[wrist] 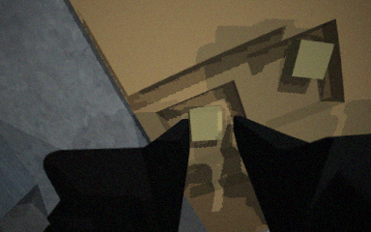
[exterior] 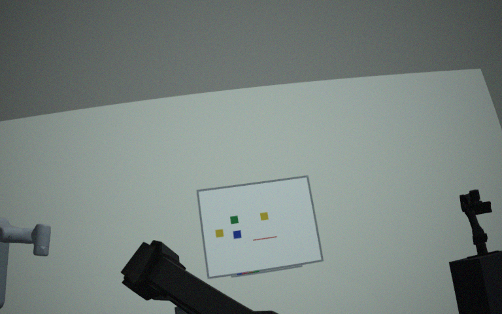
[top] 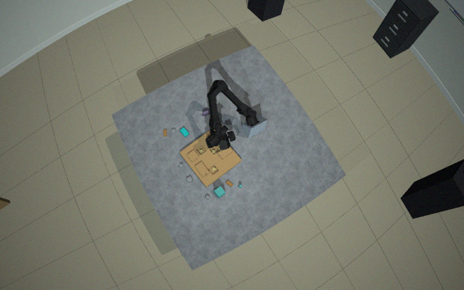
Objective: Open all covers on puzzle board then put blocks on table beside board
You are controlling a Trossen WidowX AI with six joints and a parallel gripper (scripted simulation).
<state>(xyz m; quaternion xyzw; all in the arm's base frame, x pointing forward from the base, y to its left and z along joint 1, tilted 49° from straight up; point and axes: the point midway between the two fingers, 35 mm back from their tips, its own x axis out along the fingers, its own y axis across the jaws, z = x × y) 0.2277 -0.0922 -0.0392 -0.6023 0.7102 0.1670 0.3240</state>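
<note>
The tiny teal cube lies 5 cm ahead of my gripper tip and 31 cm to the left of it. Round my gripper tip: purple block (5 cm behind, 24 cm to the right); tan puzzle board (11 cm ahead, 2 cm to the left); orange block (10 cm ahead, 26 cm to the left, 1 cm below).
</note>
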